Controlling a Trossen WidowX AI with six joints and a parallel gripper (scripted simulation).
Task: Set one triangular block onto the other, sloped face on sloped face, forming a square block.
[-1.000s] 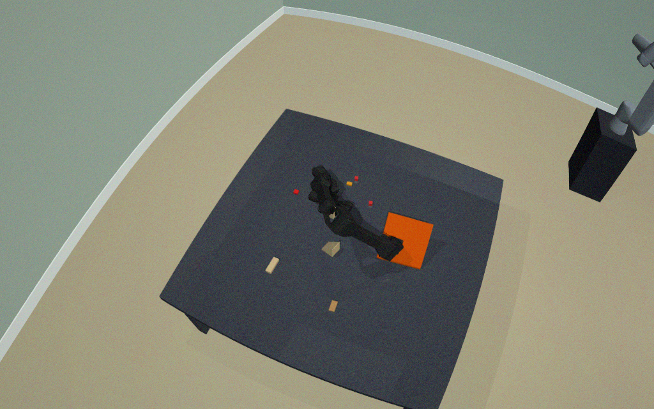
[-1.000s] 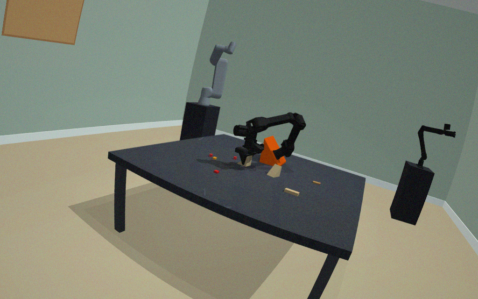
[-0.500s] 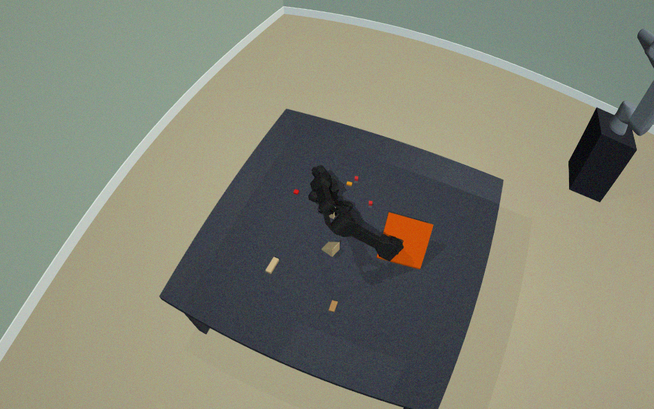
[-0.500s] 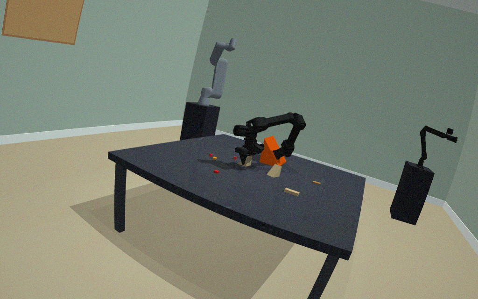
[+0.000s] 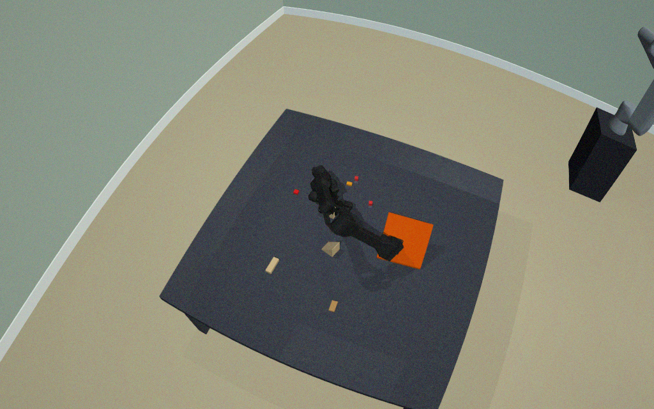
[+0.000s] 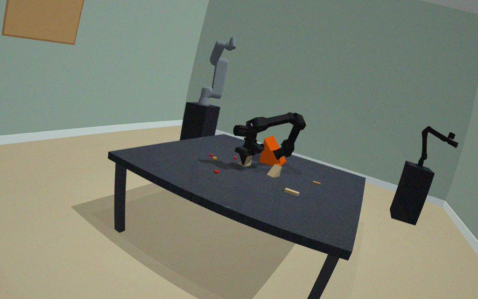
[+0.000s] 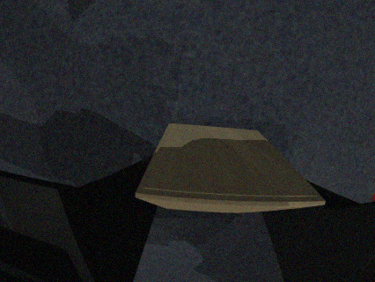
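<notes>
The tan triangular block is 1 cm above my gripper tip. From my gripper tip the other things lie so: orange piece: 20 cm to the right, 3 cm below, 1 cm behind.
</notes>
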